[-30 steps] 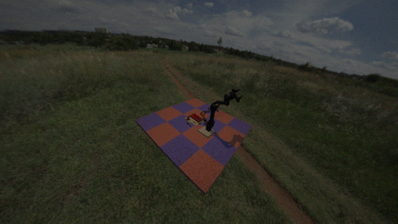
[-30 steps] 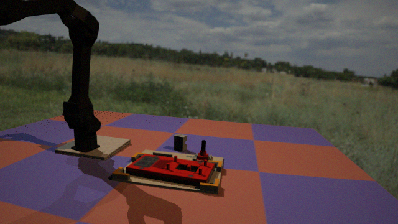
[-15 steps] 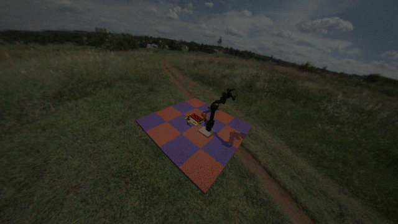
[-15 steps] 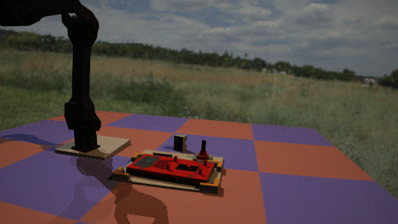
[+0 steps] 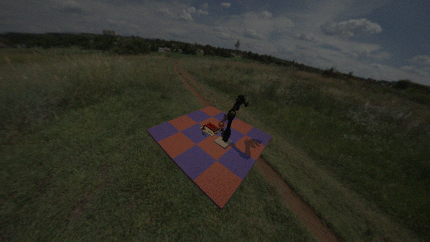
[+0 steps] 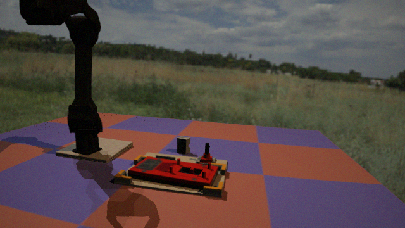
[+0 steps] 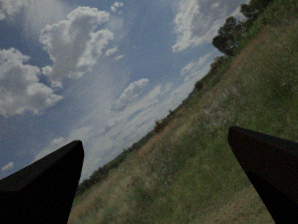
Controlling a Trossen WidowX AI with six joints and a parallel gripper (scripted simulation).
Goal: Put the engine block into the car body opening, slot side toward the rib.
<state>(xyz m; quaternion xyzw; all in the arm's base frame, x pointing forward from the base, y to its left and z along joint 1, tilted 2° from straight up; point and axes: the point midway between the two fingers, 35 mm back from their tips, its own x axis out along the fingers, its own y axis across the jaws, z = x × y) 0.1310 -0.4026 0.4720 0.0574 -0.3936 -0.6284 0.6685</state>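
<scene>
Right now my gripper tip is 62 cm to the right of the engine block, 46 cm above it and 12 cm short of it. The rest, counted from my gripper tip: black lever post 56 cm to the left, 45 cm below, 21 cm ahead; tan fixture plate 47 cm below, 45 cm to the left, 18 cm ahead.
</scene>
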